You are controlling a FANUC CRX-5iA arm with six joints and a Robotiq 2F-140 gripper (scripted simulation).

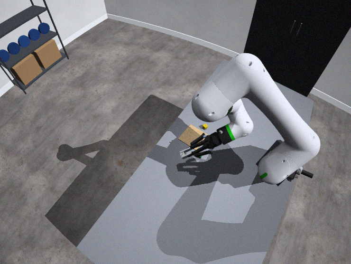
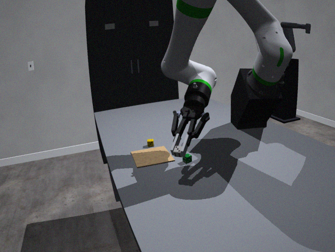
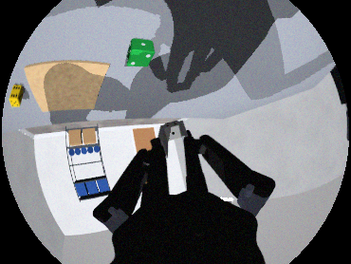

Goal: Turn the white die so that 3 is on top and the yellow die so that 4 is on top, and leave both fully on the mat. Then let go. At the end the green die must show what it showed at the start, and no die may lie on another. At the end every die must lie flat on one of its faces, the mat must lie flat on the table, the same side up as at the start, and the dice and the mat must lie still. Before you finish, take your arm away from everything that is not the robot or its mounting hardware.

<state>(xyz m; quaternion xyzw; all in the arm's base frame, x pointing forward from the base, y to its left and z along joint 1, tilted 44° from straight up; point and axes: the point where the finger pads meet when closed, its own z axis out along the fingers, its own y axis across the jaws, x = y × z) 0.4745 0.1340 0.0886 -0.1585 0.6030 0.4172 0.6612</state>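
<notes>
The green die lies 9 cm below my hand, 7 cm to the right of it and 5 cm behind it. From my hand the other things lie so: white die: 2 cm to the left, 1 cm below, 1 cm ahead; then tan mat: 17 cm to the right, 10 cm below, 6 cm ahead; then yellow die: 27 cm to the right, 9 cm below, 4 cm ahead.
</notes>
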